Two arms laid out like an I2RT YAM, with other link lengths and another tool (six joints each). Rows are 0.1 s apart.
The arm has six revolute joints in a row. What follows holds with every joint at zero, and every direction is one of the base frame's.
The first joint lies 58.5 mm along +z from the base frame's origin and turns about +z.
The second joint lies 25 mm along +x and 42.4 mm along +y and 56.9 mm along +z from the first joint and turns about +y.
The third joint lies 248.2 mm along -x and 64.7 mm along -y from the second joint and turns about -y.
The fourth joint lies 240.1 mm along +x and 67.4 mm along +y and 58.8 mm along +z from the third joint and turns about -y.
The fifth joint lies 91.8 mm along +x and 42 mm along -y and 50.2 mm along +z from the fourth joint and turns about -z.
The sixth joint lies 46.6 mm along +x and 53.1 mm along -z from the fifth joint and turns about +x.
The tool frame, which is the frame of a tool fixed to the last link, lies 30 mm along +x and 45 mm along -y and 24 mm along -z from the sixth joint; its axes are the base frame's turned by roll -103.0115, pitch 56.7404 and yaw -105.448 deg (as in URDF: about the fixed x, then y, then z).
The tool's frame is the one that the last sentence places.
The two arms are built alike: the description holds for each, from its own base.
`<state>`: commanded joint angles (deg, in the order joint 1, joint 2, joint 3, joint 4, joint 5, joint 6); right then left.
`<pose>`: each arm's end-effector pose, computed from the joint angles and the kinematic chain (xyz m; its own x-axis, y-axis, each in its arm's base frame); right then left.
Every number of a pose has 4 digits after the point.
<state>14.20 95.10 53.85 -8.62 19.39 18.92 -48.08 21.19 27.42 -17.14 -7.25 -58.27</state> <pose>0.3372 0.0285 0.1060 -0.8059 -0.3766 -0.4568 -0.1948 0.8973 -0.3961 0.1109 -0.1698 0.2792 -0.7558 -0.6546 0.0135 -0.1330 0.1333 -0.9821</pose>
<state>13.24 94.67 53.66 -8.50 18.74 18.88 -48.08 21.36 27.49 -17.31 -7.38 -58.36</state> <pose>0.3375 0.0234 0.1070 -0.8074 -0.3651 -0.4635 -0.1853 0.9027 -0.3884 0.1113 -0.1700 0.2787 -0.7541 -0.6566 0.0146 -0.1371 0.1355 -0.9812</pose>
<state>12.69 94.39 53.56 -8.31 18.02 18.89 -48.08 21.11 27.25 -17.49 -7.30 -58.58</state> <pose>0.3380 0.0211 0.1077 -0.8060 -0.3588 -0.4708 -0.1823 0.9071 -0.3793 0.1110 -0.1696 0.2774 -0.7544 -0.6561 0.0187 -0.1415 0.1348 -0.9807</pose>
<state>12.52 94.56 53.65 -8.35 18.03 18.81 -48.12 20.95 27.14 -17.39 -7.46 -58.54</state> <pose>0.3384 0.0201 0.1073 -0.8078 -0.3578 -0.4684 -0.1812 0.9069 -0.3803 0.1109 -0.1694 0.2773 -0.7532 -0.6575 0.0174 -0.1392 0.1335 -0.9812</pose>
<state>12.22 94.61 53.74 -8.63 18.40 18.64 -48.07 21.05 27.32 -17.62 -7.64 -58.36</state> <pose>0.3381 0.0177 0.1075 -0.8120 -0.3555 -0.4628 -0.1760 0.9053 -0.3866 0.1112 -0.1693 0.2774 -0.7510 -0.6601 0.0138 -0.1390 0.1377 -0.9807</pose>
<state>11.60 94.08 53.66 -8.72 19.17 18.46 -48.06 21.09 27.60 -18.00 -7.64 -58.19</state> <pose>0.3375 0.0129 0.1105 -0.8146 -0.3464 -0.4653 -0.1573 0.9040 -0.3976 0.1110 -0.1691 0.2780 -0.7513 -0.6599 0.0109 -0.1387 0.1417 -0.9802</pose>
